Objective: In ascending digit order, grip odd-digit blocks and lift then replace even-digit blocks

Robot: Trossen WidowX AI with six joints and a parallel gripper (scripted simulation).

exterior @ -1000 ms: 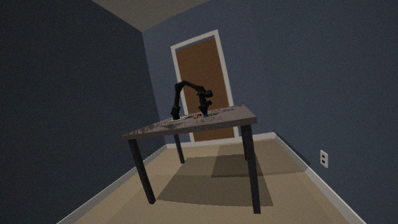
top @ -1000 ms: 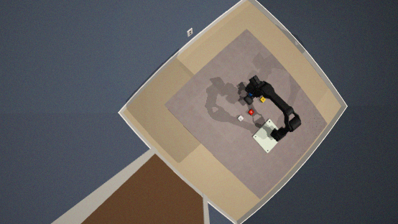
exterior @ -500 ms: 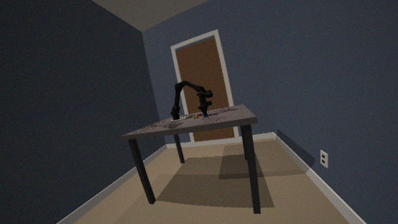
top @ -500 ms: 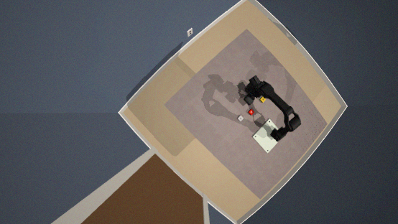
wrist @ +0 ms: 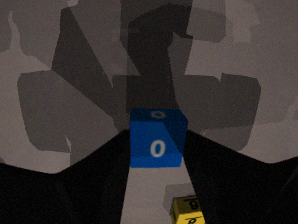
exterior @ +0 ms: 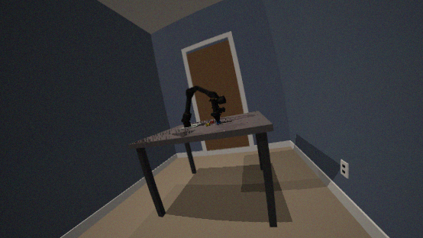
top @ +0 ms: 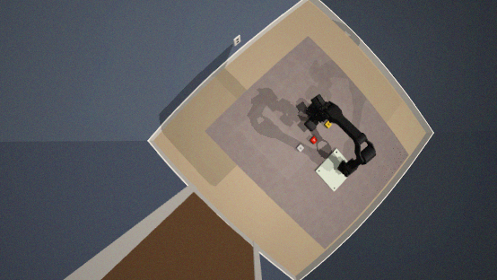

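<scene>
Now: the blue block right at my gripper tip. Round my gripper tip: red block (10 cm to the left, 8 cm behind); then white block (19 cm to the left, 4 cm behind); then yellow block (10 cm behind, 3 cm to the right).
</scene>
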